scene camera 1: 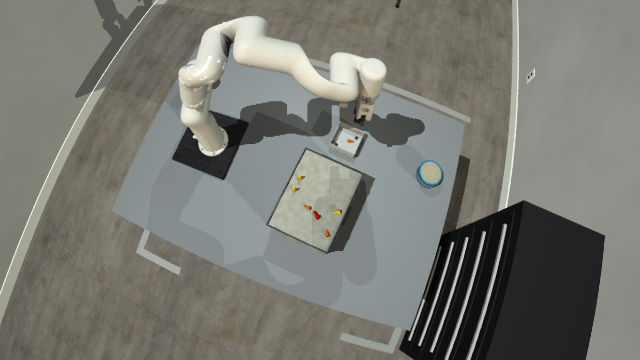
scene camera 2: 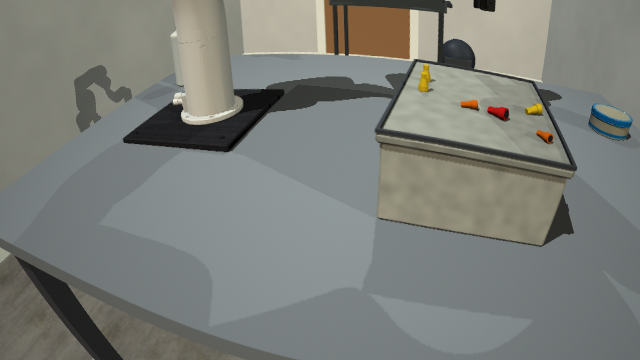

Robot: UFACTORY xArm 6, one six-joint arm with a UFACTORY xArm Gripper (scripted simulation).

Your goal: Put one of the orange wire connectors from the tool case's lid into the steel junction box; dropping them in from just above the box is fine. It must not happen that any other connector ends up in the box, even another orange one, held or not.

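Observation:
A tool case is visible to me at [scene camera 1: 327, 185] and at [scene camera 2: 441, 165].

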